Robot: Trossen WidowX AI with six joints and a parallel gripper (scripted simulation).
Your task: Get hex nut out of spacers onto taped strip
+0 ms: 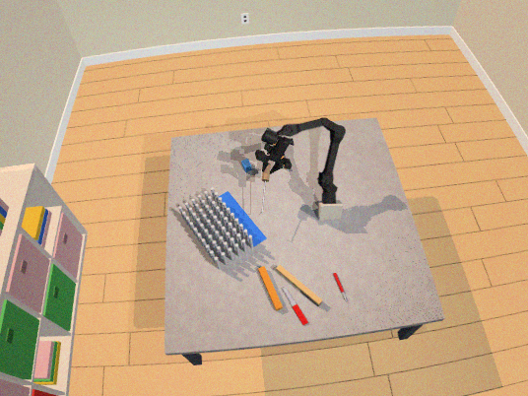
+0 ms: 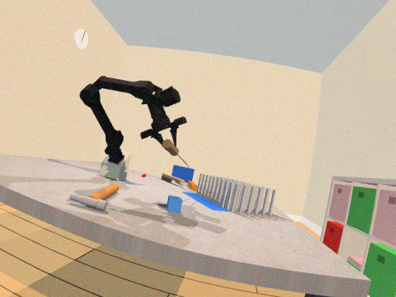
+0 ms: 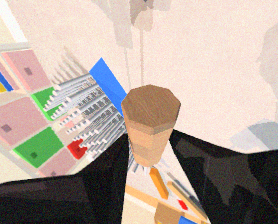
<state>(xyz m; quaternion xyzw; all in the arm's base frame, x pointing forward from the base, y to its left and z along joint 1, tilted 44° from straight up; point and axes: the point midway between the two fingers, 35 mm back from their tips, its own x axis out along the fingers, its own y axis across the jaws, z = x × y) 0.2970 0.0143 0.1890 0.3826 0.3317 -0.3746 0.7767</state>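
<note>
Now: gripper tip 200 mm above the blue taped strip, 150 mm to the right of it and 140 mm short of it. From my gripper tip the other things lie so: orange bar (540 mm to the left, 180 mm below, 30 mm behind); then blue cube (180 mm to the right, 180 mm below, 120 mm ahead); then hook tool (100 mm to the left, 30 mm below, 10 mm ahead).
</note>
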